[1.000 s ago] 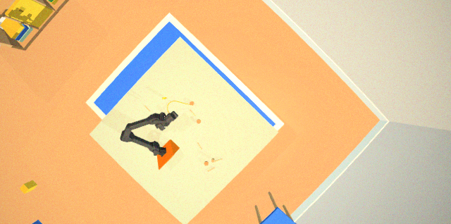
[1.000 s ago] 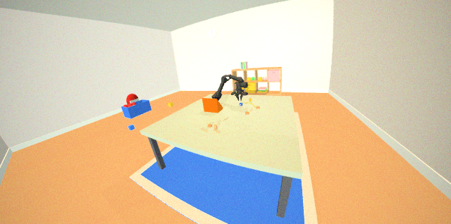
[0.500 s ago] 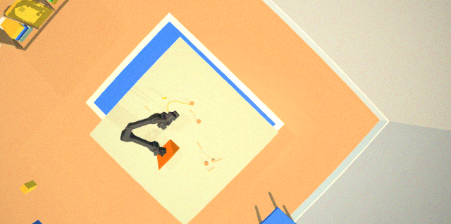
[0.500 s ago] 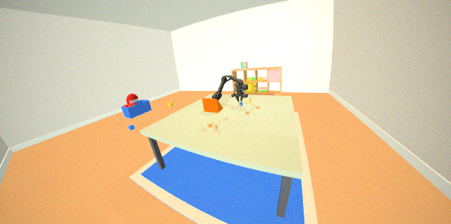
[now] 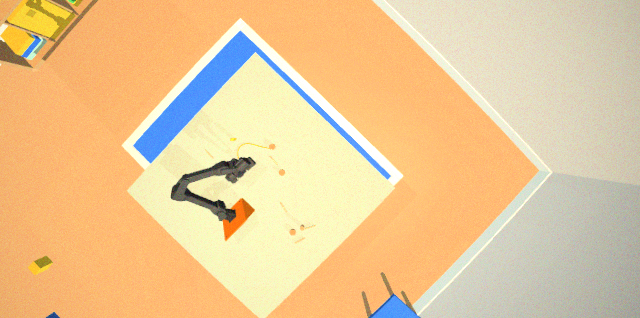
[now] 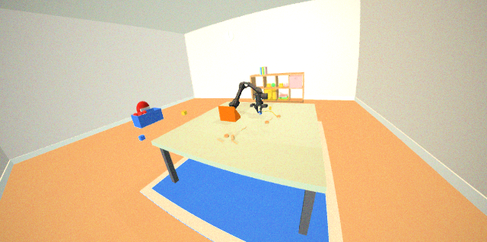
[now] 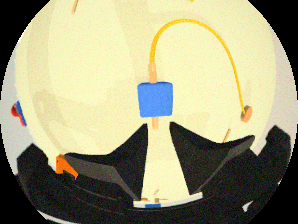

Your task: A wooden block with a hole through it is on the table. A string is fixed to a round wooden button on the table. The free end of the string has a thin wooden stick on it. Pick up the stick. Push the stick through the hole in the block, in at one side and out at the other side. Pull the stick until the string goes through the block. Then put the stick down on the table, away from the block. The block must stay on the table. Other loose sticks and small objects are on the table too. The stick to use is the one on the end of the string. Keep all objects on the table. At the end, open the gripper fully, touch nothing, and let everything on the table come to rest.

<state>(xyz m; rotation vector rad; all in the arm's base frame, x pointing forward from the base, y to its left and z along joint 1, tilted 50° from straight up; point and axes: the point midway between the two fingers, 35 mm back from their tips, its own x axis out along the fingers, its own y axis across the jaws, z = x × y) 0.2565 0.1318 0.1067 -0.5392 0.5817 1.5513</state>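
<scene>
Right now the blue block is 3 cm to the left of my gripper tip and 1 cm below it. Also, from my gripper tip: yellow cube: 20 cm to the left, 6 cm ahead.
</scene>
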